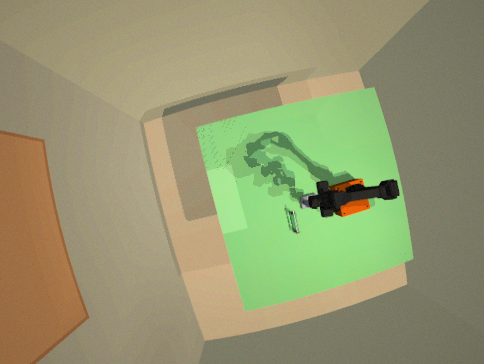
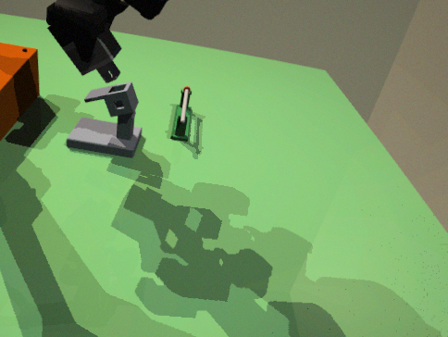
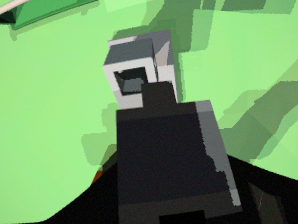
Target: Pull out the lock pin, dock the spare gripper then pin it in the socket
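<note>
My gripper tip is now 16 cm short of the green rest, 12 cm to the right of it and 13 cm above it. Also, from my gripper tip: grey mount (3 cm ahead, 2 cm to the left, 10 cm below); then spare gripper (1 cm above).
</note>
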